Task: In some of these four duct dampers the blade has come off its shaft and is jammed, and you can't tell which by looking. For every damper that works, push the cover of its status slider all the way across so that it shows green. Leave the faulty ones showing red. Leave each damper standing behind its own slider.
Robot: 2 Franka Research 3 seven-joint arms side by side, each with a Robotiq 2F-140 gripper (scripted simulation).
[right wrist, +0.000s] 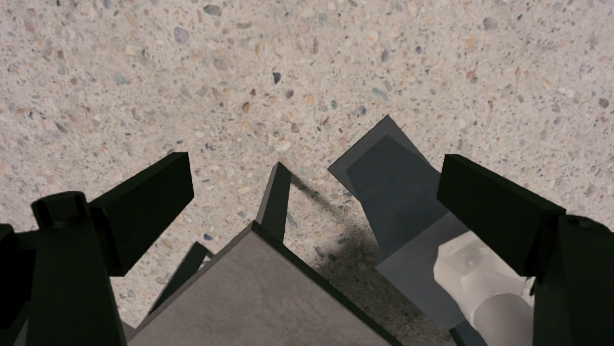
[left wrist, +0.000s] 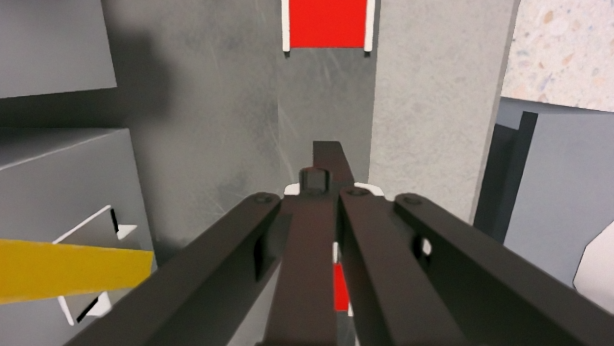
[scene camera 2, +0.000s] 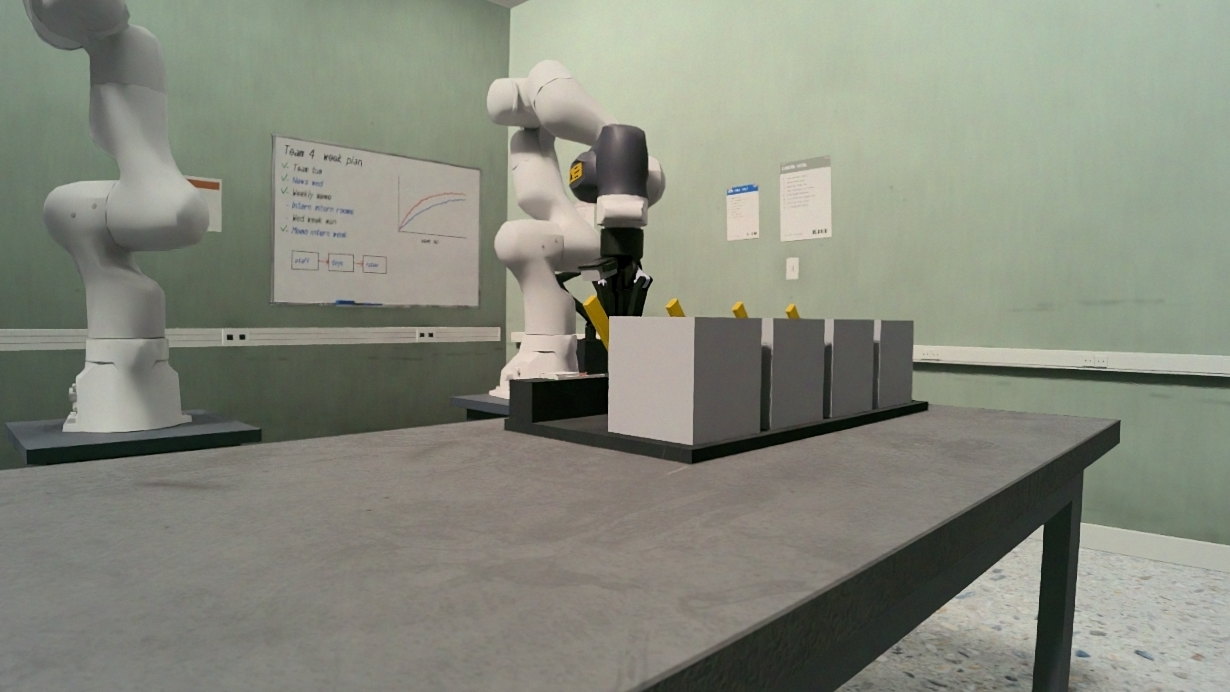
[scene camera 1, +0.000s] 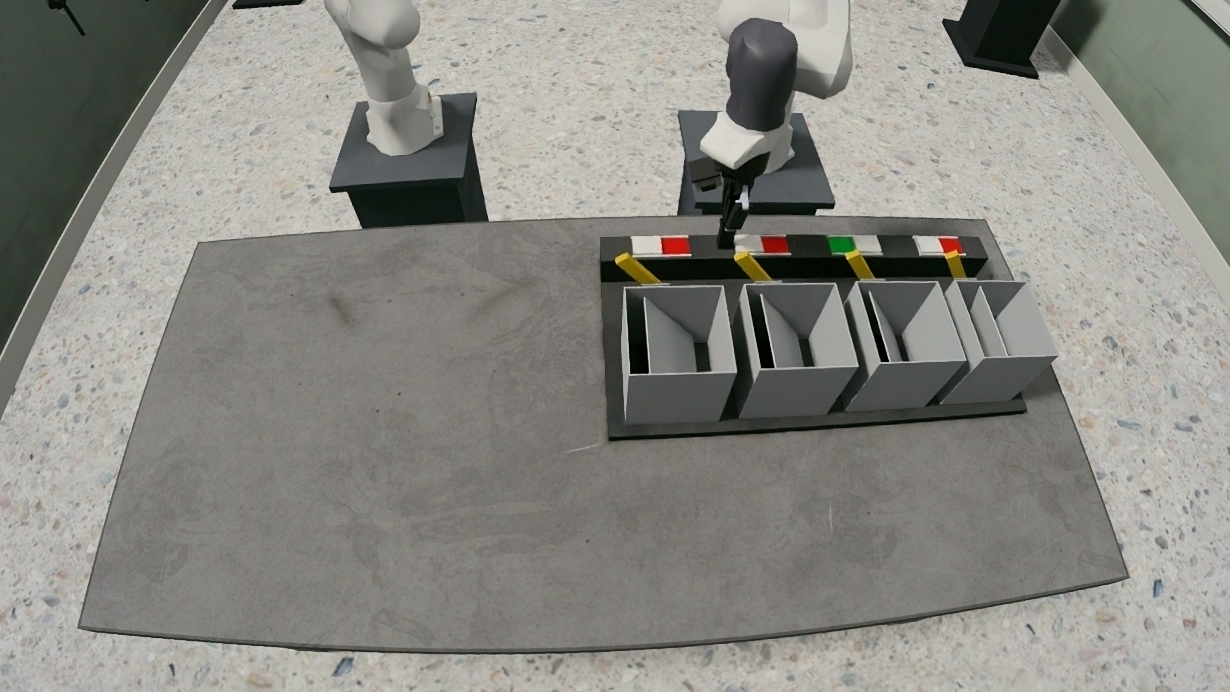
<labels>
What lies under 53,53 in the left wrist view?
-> A damper.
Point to a damper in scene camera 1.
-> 814,311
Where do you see a damper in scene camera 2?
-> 849,344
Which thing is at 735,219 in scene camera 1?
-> My left gripper.
</labels>
